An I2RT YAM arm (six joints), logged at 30 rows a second.
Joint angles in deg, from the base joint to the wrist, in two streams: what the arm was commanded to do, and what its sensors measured. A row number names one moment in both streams.
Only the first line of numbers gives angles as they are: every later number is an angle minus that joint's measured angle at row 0.
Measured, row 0: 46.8 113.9 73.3 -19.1 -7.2 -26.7
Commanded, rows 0 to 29: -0.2 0.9 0.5 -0.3 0.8 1.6; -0.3 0.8 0.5 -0.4 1.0 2.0; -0.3 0.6 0.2 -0.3 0.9 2.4; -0.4 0.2 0.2 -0.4 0.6 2.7; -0.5 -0.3 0.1 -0.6 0.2 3.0; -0.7 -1.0 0.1 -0.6 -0.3 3.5; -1.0 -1.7 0.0 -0.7 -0.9 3.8; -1.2 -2.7 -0.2 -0.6 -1.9 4.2; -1.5 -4.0 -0.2 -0.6 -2.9 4.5; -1.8 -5.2 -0.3 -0.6 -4.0 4.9; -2.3 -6.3 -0.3 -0.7 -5.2 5.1; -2.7 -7.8 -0.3 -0.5 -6.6 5.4; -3.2 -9.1 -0.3 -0.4 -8.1 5.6; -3.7 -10.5 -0.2 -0.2 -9.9 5.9; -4.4 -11.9 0.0 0.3 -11.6 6.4; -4.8 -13.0 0.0 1.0 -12.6 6.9; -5.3 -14.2 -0.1 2.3 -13.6 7.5; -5.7 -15.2 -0.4 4.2 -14.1 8.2; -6.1 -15.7 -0.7 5.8 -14.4 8.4; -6.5 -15.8 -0.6 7.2 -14.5 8.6; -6.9 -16.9 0.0 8.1 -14.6 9.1; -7.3 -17.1 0.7 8.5 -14.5 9.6; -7.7 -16.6 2.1 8.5 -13.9 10.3; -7.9 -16.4 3.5 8.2 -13.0 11.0; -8.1 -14.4 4.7 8.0 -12.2 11.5; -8.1 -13.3 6.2 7.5 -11.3 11.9; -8.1 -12.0 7.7 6.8 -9.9 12.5; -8.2 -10.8 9.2 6.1 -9.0 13.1; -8.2 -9.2 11.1 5.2 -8.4 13.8; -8.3 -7.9 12.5 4.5 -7.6 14.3
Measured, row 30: -8.1 -10.9 9.1 5.8 -10.2 11.5
